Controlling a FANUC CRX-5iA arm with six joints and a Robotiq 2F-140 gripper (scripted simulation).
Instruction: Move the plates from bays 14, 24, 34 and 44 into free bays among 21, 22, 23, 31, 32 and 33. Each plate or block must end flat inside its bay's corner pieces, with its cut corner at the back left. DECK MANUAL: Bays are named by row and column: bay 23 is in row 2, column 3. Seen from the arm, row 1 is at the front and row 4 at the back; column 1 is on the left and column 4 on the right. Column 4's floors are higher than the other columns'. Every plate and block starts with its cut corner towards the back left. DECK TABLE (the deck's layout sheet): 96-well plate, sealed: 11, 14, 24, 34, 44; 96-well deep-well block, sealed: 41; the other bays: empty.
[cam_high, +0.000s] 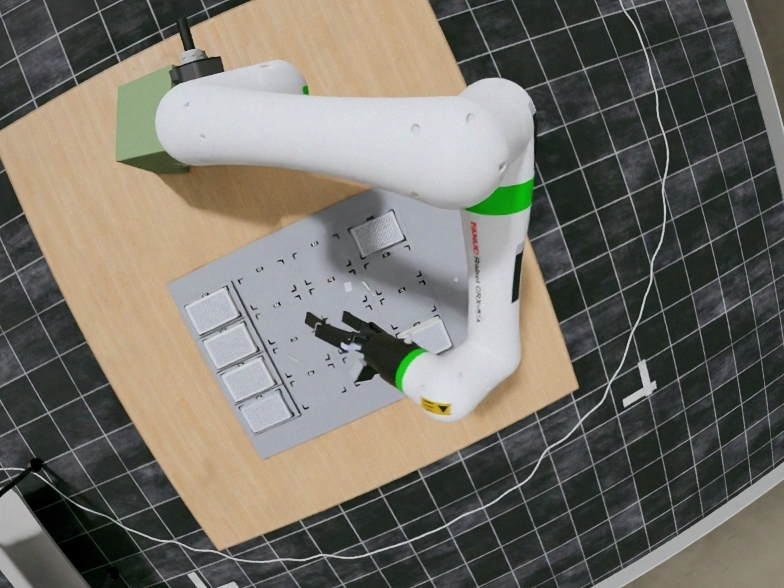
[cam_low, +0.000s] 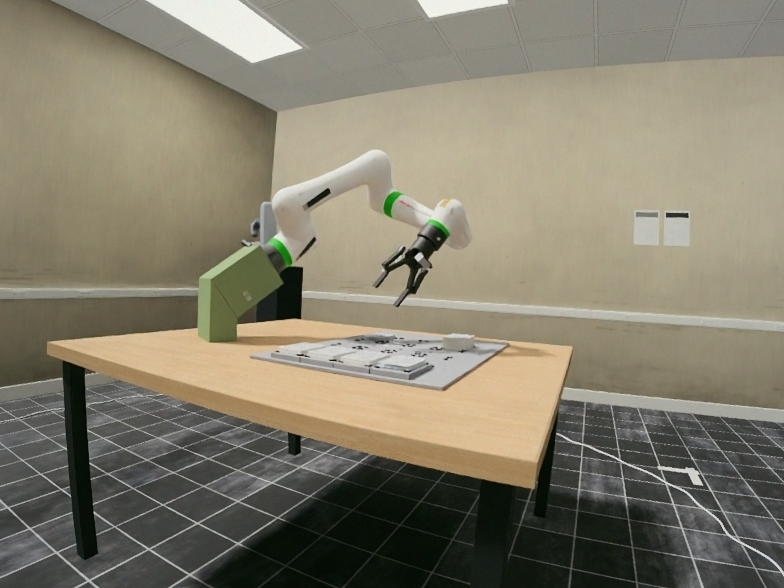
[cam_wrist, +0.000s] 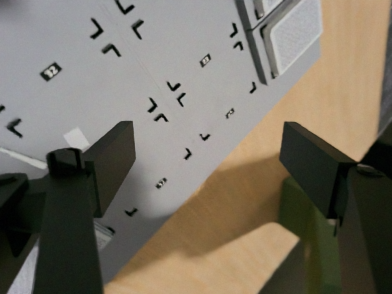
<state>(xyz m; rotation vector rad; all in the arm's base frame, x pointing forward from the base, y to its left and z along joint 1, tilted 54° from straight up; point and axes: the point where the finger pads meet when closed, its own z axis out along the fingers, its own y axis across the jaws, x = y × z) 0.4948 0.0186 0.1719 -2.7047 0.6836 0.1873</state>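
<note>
Now: the sealed plate 180 mm below my hand, 170 mm to the left of it and 160 mm behind it. Round my hand: white block (220 mm to the left, 170 mm below, 160 mm ahead).
</note>
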